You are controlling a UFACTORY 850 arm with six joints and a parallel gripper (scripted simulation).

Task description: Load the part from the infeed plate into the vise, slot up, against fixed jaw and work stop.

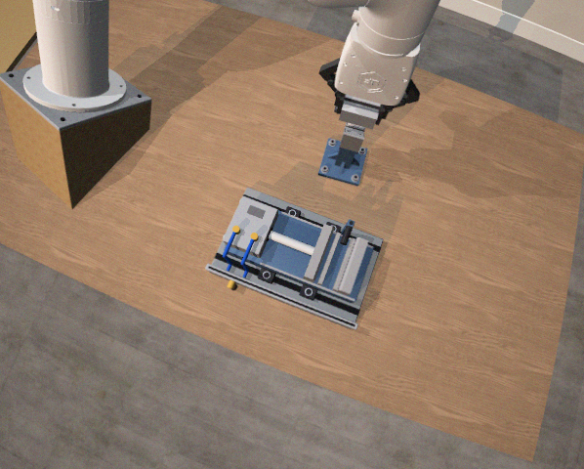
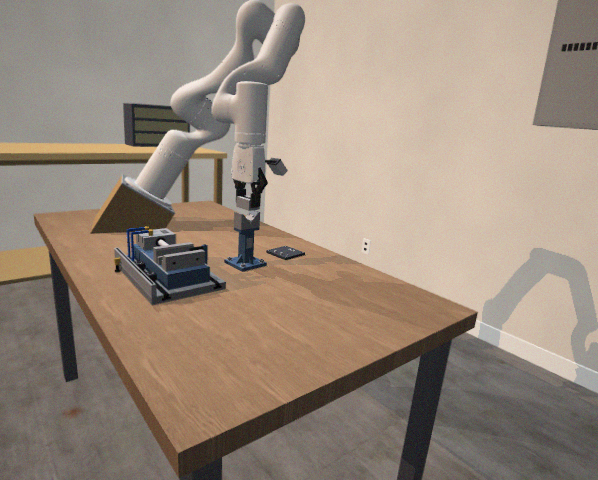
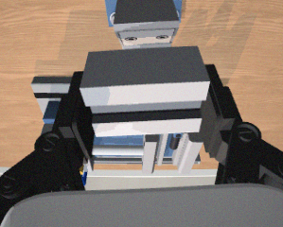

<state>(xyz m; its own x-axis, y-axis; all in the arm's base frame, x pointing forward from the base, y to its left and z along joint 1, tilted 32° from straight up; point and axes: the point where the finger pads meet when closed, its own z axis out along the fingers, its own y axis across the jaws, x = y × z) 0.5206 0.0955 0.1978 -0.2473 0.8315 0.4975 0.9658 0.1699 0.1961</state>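
Now: hand 230 mm to the left of the moving jaw, 120 mm above it and 60 mm short of it. From my hand the other things lie so: work stop (170 mm to the right, 110 mm below, 80 mm ahead); V-block post (140 mm below); part (right at my hand).
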